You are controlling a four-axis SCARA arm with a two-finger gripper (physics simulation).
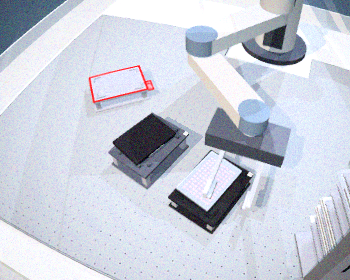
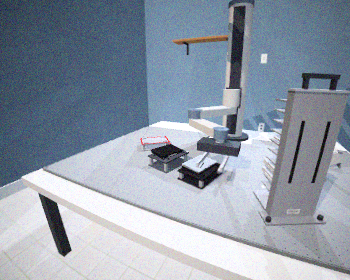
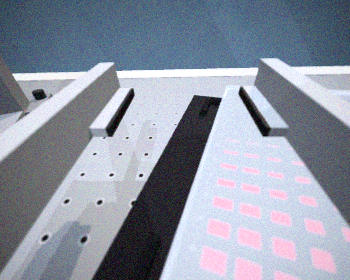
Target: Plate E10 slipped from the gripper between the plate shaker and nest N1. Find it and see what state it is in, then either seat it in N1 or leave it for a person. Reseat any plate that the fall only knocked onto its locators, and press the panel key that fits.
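Frame: origin at the arm's base, x ahead, y left, z up, level; metres.
Seen in the pictures: gripper, fingertip midpoint: (image 1: 225,202) (image 2: 208,167) (image 3: 185,78); arm's base, link origin: (image 1: 273,45) (image 2: 231,136).
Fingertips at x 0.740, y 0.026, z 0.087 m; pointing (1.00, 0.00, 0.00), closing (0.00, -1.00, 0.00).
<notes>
Offsets run from my fingertips to a thing's top centre. "spot": to the spot under its first point.
A pale plate with pink wells @[dx -0.051, dy -0.052, dz -0.009 m] (image 1: 194,185) (image 2: 192,164) (image 3: 250,210) rests on a black nest @[dx -0.049, dy -0.045, dz -0.025 m] (image 1: 215,215) (image 2: 192,177) (image 3: 165,175), off to one side, leaving a black strip bare. Its seating is unclear. My gripper (image 1: 228,200) (image 2: 210,169) (image 3: 185,78) is open and empty, one finger over the plate and the other beyond the nest's right side. A black plate @[dx -0.099, dy -0.233, dz +0.005 m] (image 1: 145,137) (image 2: 167,151) sits askew and looks tilted on a grey raised base @[dx -0.102, dy -0.225, dz -0.011 m] (image 1: 150,172) (image 2: 172,162). No label for E10 or N1 is readable. The panel keys do not show.
A pale stand with a red outline @[spot: dx -0.277, dy -0.407, dz -0.034 m] (image 1: 119,84) (image 2: 155,141) is at the back left. A tall grey rack (image 1: 330,255) (image 2: 307,150) (image 3: 10,87) holding plates stands at the right. The arm's dark head (image 1: 245,145) (image 2: 217,147) hangs just behind the black nest.
</notes>
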